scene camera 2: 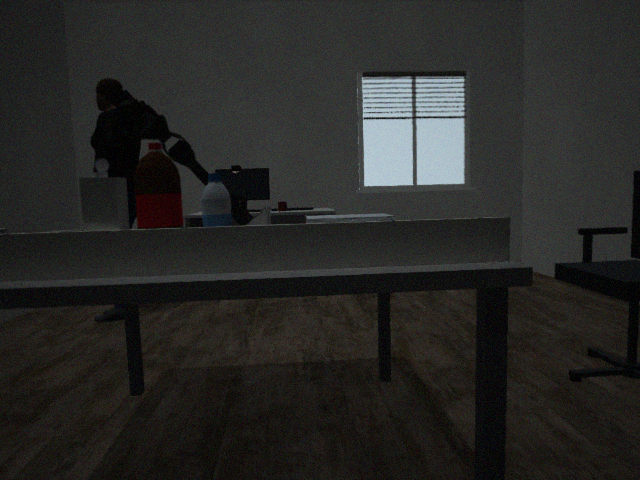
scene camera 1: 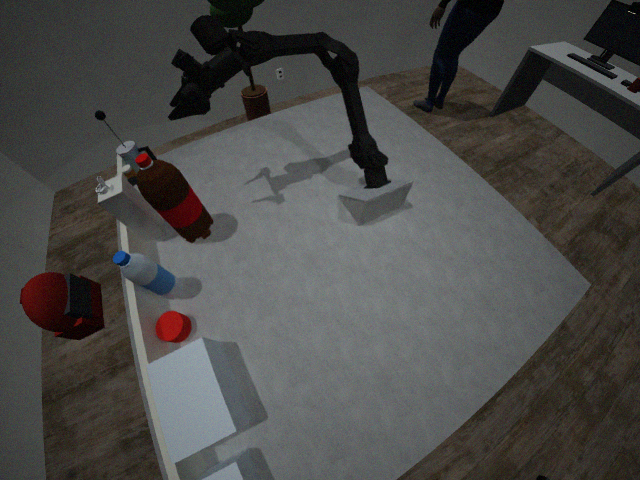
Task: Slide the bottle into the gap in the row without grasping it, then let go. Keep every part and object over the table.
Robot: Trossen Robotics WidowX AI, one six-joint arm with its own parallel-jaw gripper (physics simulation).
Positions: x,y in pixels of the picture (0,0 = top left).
my gripper: scene camera 2; scene camera 1
large brown bottle: scene camera 2 157,185; scene camera 1 162,185
blue-capped bottle: scene camera 2 216,203; scene camera 1 138,268
red cylinder: scene camera 1 172,326; not seen in scene camera 2 (hidden by a low wall)
same spot on my gripper: [scene camera 2: 153,130] = [scene camera 1: 189,105]
